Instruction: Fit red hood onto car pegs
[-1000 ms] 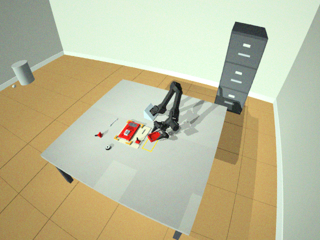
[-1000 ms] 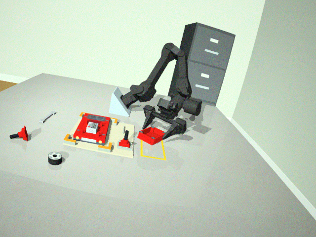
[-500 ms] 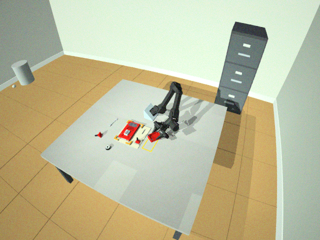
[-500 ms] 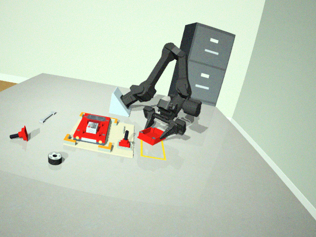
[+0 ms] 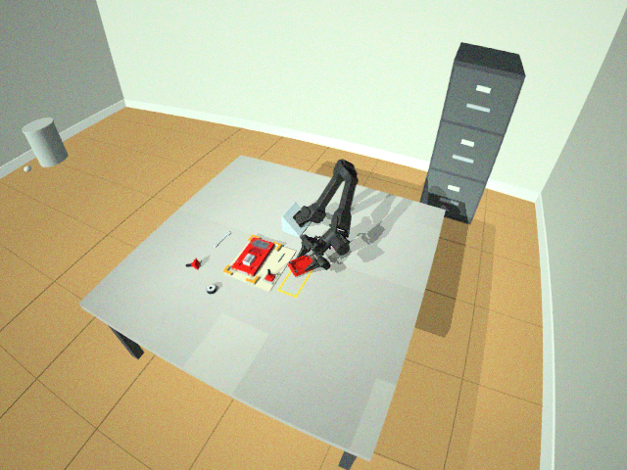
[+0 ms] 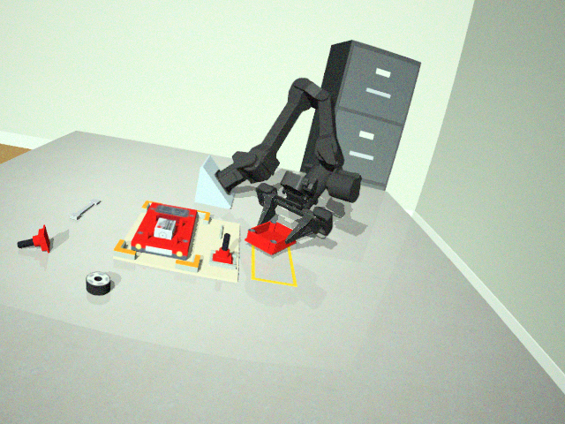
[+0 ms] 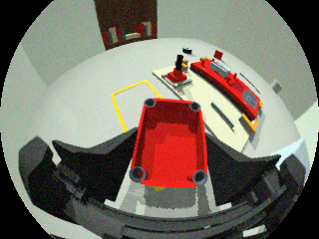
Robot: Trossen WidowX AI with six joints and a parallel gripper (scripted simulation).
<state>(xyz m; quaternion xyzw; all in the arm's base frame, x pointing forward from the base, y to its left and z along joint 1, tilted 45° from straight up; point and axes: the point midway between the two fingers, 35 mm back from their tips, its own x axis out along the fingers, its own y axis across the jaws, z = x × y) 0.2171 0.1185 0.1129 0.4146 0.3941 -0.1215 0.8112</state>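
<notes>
Right now the black post is 110 mm ahead of my gripper tip, 80 mm to the right of it and 10 mm above it. Round my gripper tip: red hood: 10 mm below; black wheel: 290 mm ahead, 260 mm to the right, 20 mm below; white engine block: 90 mm ahead, 200 mm to the right, 10 mm below.
</notes>
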